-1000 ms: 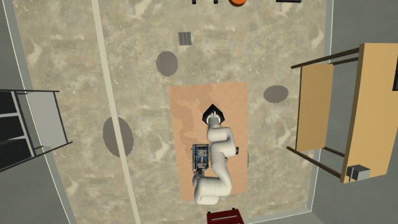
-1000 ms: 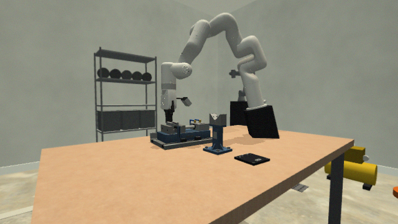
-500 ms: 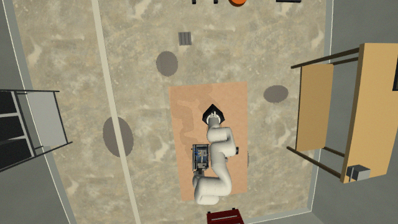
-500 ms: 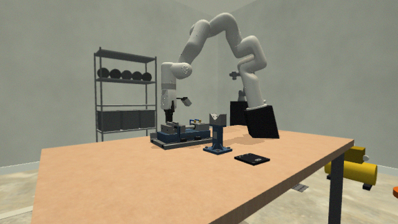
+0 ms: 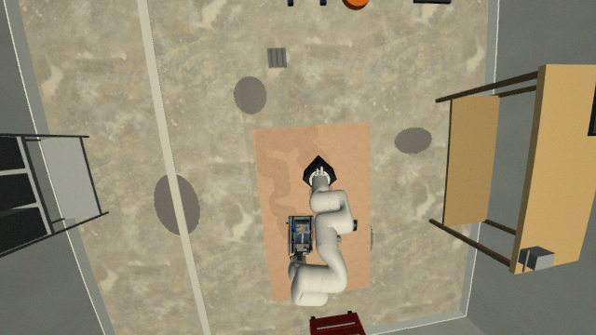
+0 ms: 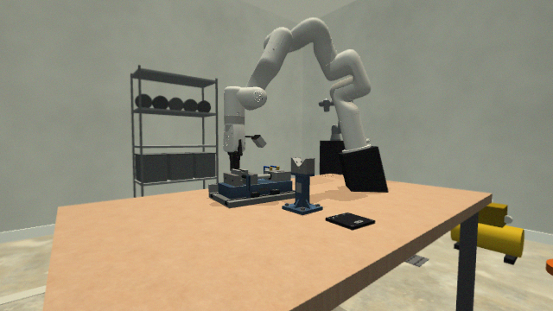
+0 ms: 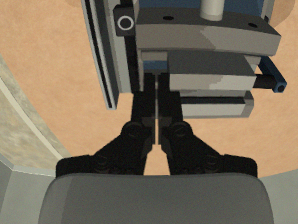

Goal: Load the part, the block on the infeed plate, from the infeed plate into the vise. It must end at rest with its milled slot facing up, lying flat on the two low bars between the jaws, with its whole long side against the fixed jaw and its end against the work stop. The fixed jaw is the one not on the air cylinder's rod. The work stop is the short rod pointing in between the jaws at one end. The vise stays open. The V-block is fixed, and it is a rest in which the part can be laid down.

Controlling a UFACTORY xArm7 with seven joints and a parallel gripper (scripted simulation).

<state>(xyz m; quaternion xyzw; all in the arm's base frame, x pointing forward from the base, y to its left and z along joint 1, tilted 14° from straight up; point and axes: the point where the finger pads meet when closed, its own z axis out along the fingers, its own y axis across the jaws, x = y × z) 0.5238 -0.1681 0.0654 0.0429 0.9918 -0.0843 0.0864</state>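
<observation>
Now: the grey block 4 cm to the left of my hand and 2 cm below it. Round my hand: work stop: 1 cm ahead, 8 cm to the left, 3 cm below; cylinder rod: 8 cm behind, 5 cm to the left, 4 cm below; moving jaw: 3 cm behind, 4 cm to the left, 4 cm below.
</observation>
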